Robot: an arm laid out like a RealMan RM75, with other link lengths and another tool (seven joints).
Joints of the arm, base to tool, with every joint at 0 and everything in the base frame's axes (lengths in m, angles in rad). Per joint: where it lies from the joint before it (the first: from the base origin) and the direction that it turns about. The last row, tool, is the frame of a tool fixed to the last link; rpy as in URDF.
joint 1: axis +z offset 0 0 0.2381
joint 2: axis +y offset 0 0 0
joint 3: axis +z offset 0 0 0.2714
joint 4: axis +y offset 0 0 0
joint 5: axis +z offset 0 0 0.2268
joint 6: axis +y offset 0 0 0
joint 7: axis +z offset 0 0 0.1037
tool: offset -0.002 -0.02 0.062 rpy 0.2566 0 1.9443
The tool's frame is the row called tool.
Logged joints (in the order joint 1, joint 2, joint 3, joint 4, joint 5, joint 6, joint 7), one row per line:
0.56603, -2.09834, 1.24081, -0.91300, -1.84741, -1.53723, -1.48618
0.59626, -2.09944, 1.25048, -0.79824, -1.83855, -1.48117, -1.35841
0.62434, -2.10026, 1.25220, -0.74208, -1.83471, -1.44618, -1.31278
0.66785, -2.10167, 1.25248, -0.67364, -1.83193, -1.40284, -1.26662
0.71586, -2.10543, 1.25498, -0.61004, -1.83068, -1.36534, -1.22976
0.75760, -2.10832, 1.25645, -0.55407, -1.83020, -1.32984, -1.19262
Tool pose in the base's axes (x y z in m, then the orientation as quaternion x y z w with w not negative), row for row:
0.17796, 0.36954, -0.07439, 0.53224, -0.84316, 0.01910, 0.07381
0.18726, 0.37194, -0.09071, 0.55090, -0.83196, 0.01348, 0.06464
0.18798, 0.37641, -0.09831, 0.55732, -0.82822, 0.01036, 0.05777
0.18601, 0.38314, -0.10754, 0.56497, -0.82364, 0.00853, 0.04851
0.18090, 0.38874, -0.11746, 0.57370, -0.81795, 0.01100, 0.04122
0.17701, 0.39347, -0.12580, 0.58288, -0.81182, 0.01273, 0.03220
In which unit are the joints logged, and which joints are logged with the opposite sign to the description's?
The joints are logged in radians. Opposite sign: joint 2, joint 3, joint 7.
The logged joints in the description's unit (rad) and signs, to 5 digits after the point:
0.56603, 2.09834, -1.24081, -0.91300, -1.84741, -1.53723, 1.48618
0.59626, 2.09944, -1.25048, -0.79824, -1.83855, -1.48117, 1.35841
0.62434, 2.10026, -1.25220, -0.74208, -1.83471, -1.44618, 1.31278
0.66785, 2.10167, -1.25248, -0.67364, -1.83193, -1.40284, 1.26662
0.71586, 2.10543, -1.25498, -0.61004, -1.83068, -1.36534, 1.22976
0.75760, 2.10832, -1.25645, -0.55407, -1.83020, -1.32984, 1.19262

